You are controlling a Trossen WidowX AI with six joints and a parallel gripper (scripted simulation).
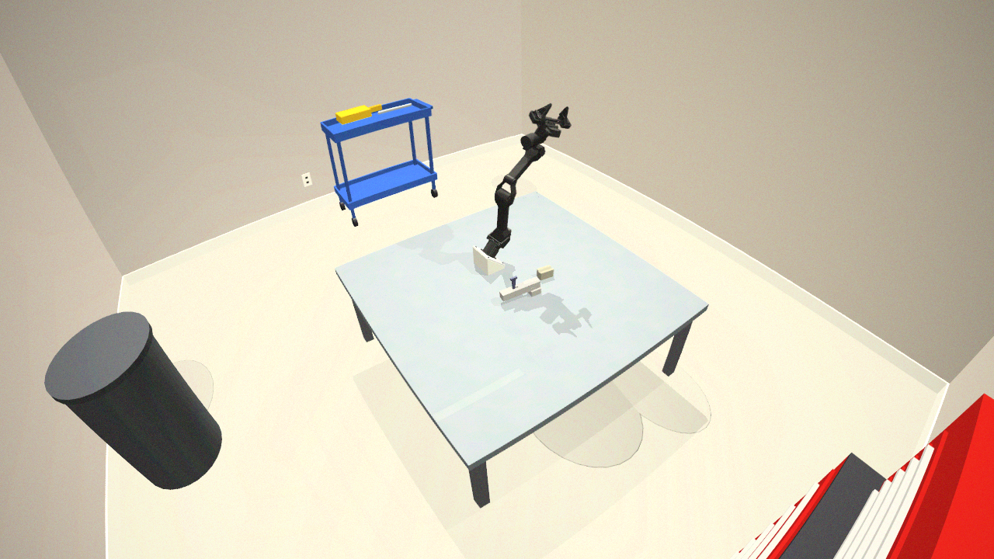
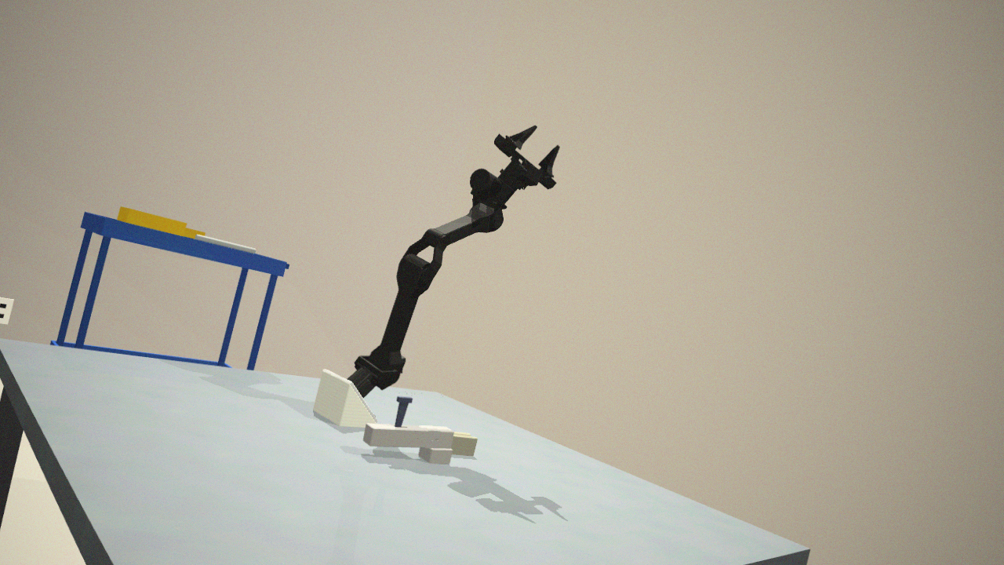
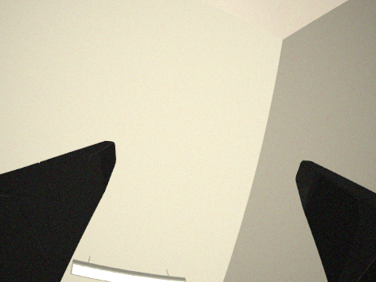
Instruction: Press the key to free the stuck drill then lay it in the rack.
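The dark blue key lies 690 mm below my gripper tip, 320 mm to the right of it and 130 mm ahead of it. From my gripper tip the other things lie so: drill (730 mm below, 270 mm to the right, 140 mm ahead); rack (760 mm below, 110 mm to the right, 80 mm ahead).
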